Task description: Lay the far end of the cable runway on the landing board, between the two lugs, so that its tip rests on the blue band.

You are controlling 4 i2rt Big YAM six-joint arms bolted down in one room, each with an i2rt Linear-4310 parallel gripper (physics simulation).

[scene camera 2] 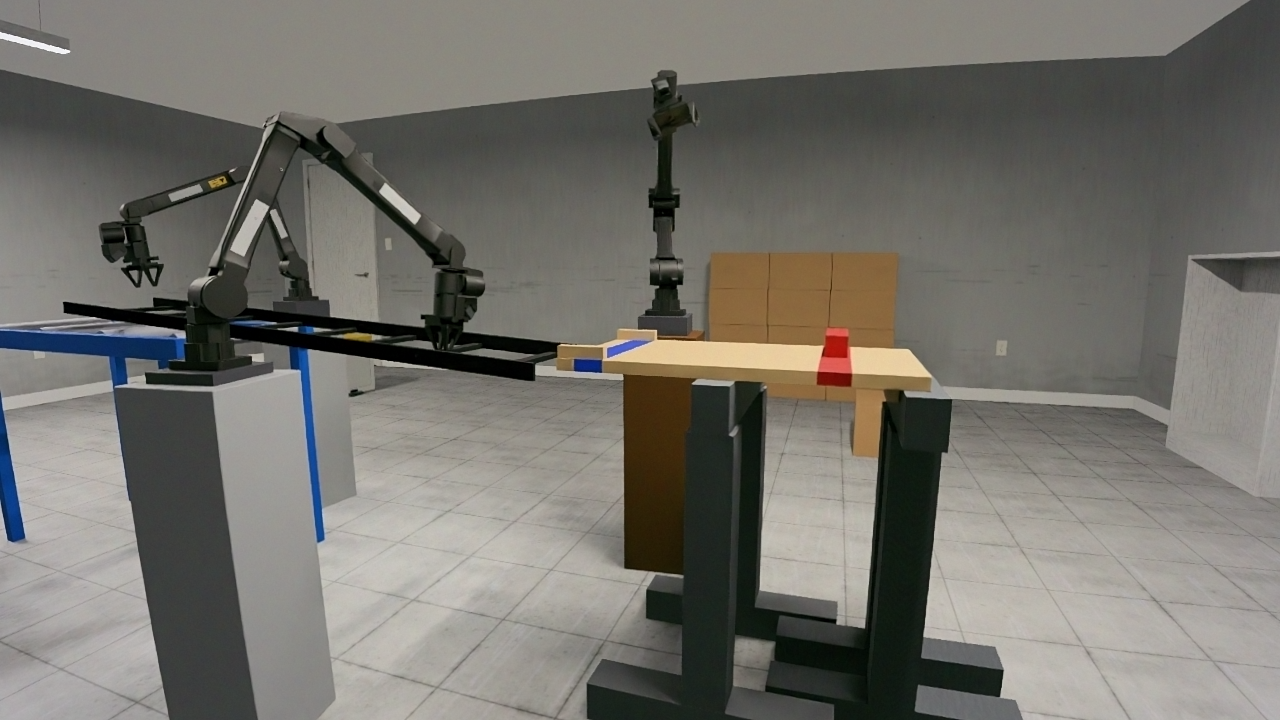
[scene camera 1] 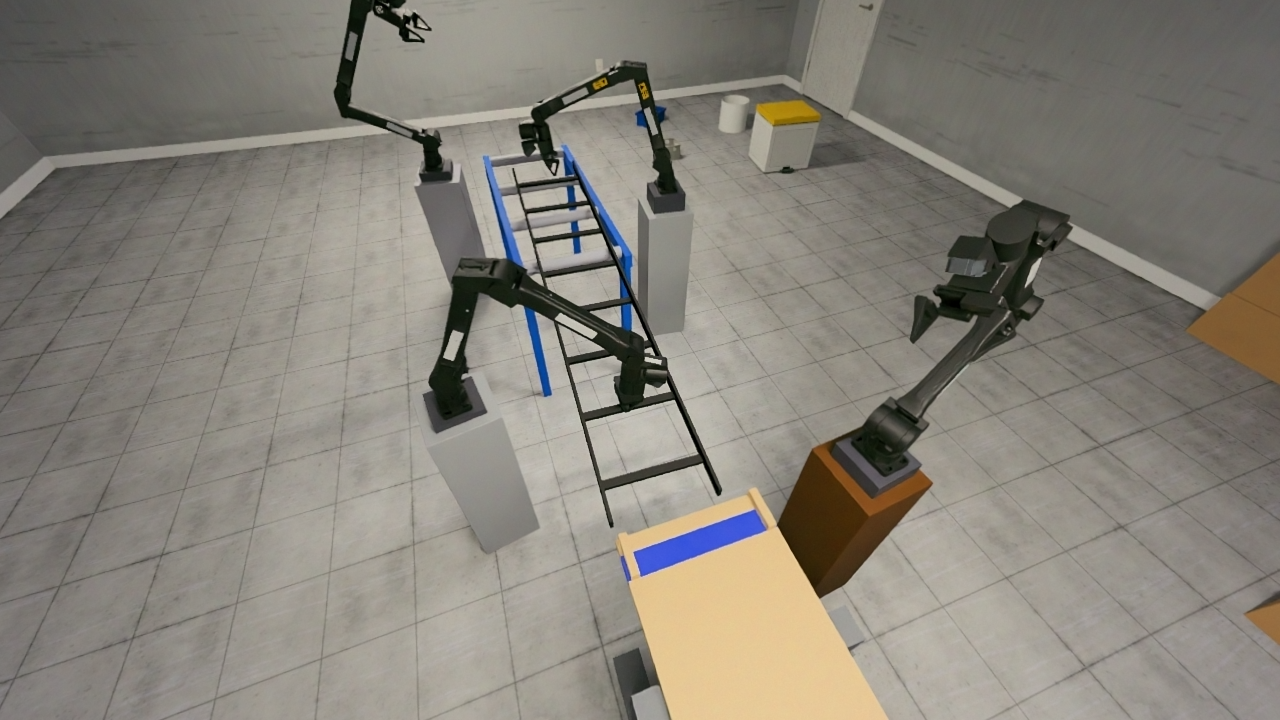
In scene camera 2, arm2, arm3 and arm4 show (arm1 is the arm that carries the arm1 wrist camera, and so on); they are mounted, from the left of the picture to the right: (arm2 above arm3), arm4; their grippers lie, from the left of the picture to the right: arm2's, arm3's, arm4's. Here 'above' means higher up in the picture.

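Note:
The black cable runway (scene camera 1: 651,471) (scene camera 2: 483,363) lies over the blue roller stand (scene camera 1: 537,358) (scene camera 2: 89,343); its far tips are just short of the landing board (scene camera 1: 733,626) (scene camera 2: 733,358). The blue band (scene camera 1: 699,542) (scene camera 2: 626,347) crosses the board's near-runway edge between two lugs (scene camera 1: 760,508) (scene camera 1: 628,557). In scene camera 2, arm3's gripper (scene camera 2: 444,343) points down, shut on a runway rung; arm2's gripper (scene camera 2: 145,281) is open above the runway's rear; arm4's gripper (scene camera 2: 665,85) is raised, its fingers unclear. In scene camera 1, the back-left gripper (scene camera 1: 424,30) and right-hand gripper (scene camera 1: 921,320) are away from the runway.
Grey pedestals (scene camera 1: 487,483) (scene camera 2: 286,537) flank the runway. A brown pedestal (scene camera 1: 836,528) (scene camera 2: 653,474) stands beside the board. A red stop (scene camera 2: 835,358) is on the board's far part. Dark trestles (scene camera 2: 713,537) carry the board. A yellow-lidded box (scene camera 1: 783,138) and cardboard boxes (scene camera 2: 801,308) stand farther off.

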